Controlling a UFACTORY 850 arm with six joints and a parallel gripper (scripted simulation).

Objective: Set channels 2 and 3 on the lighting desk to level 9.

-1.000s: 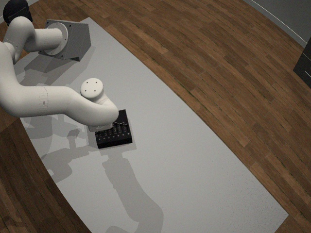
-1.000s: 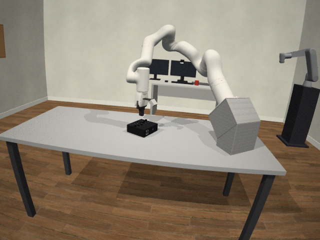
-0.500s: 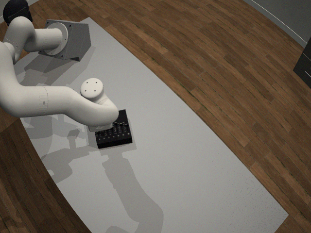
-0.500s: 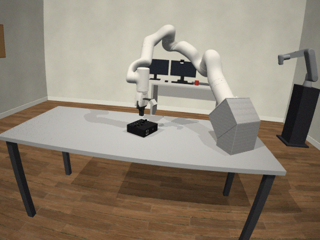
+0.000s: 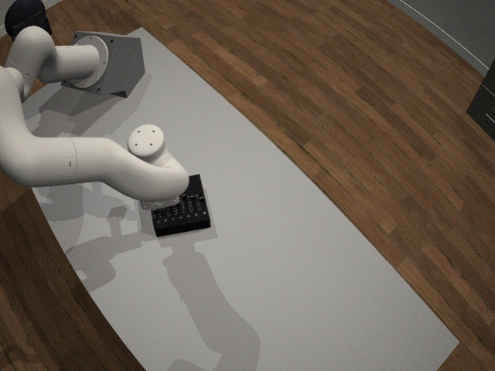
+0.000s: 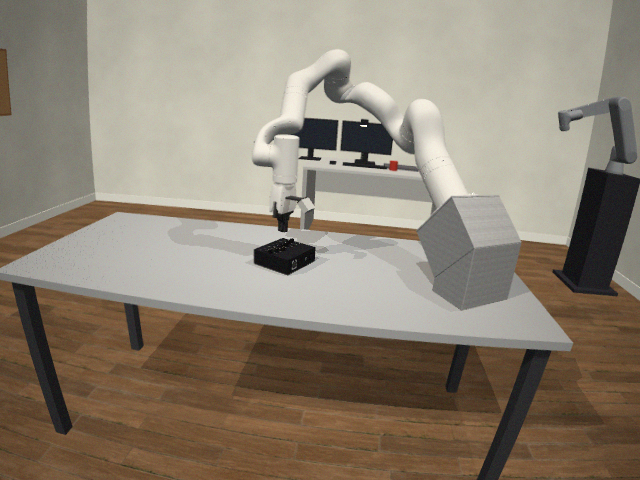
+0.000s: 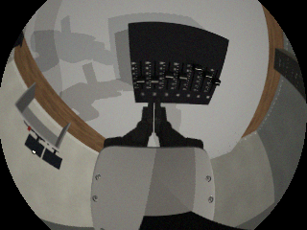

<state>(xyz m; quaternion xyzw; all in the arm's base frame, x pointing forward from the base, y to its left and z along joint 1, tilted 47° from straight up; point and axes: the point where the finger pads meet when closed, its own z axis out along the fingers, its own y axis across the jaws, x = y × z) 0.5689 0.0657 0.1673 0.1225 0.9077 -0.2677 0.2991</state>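
Now: the fader cap 20 mm behind my hand, 10 mm to the left of it and 50 mm below it.
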